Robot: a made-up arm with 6 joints.
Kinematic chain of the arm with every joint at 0, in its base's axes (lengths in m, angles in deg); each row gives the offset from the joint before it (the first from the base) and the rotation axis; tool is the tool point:
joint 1: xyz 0 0 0.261 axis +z
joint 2: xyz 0 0 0 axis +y
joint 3: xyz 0 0 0.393 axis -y
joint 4: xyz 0 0 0 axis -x
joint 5: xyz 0.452 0 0 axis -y
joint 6: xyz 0 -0.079 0 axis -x
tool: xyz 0 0 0
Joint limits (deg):
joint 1: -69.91..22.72
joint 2: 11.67..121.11
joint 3: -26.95..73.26
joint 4: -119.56..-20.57
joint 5: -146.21..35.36
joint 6: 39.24..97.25
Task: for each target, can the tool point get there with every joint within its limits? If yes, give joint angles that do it. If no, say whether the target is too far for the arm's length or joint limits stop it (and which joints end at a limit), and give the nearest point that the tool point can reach.
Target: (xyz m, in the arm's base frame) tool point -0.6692 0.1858 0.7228
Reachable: no: joint limits stop it (at a limit: joint 1, joint 2, joint 3, joint 4) | nearest point 0.0401 -0.3250 1.0302 | short by 0.927 m
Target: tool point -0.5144 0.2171 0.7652
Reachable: no: joint limits stop it (at a limit: joint 1, joint 2, joint 3, joint 4) | nearest point 0.0401 -0.3250 1.0302 | short by 0.819 m
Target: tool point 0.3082 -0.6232 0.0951
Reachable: yes | joints -59.83 67.67 32.01 -53.69 -89.66 51.68
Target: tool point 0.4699 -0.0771 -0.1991
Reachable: yes | joints -5.74 91.41 20.97 -67.91 -25.87 62.77
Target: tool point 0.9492 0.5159 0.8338
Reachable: no: too far | nearest point 0.6602 0.3187 0.6511 | short by 0.395 m
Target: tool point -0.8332 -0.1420 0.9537
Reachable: no: too far | nearest point 0.0401 -0.3250 1.0302 | short by 0.896 m
